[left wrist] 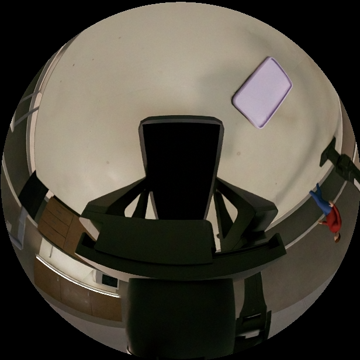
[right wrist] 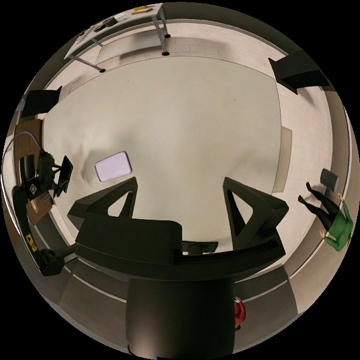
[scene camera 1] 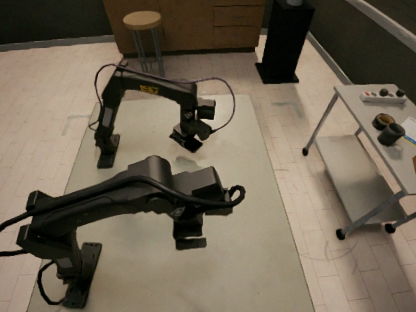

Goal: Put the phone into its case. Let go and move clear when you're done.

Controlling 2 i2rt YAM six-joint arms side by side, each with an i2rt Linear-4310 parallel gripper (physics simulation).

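Note:
The black phone [left wrist: 181, 165] [right wrist: 66, 175] is held between the fingers of my left gripper [left wrist: 180, 181] [scene camera 1: 186, 138]. In the right wrist view it is tilted and appears raised above the mat. The lilac case [left wrist: 264, 92] [right wrist: 114, 166] lies flat on the mat with its raised rim up. It is at the upper right of the left wrist view, apart from the phone, and at the left of the right wrist view, beyond a fingertip. It cannot be made out in scene camera 1. My right gripper [right wrist: 180, 181] [scene camera 1: 190, 242] is wide open and empty, above the mat.
Both arms stand on the pale mat [scene camera 1: 250, 260]. A grey cart [scene camera 1: 345, 170] with mugs and a power strip stands at the right of scene camera 1. A stool [scene camera 1: 142, 20] and a black pedestal [scene camera 1: 286, 45] stand at the back.

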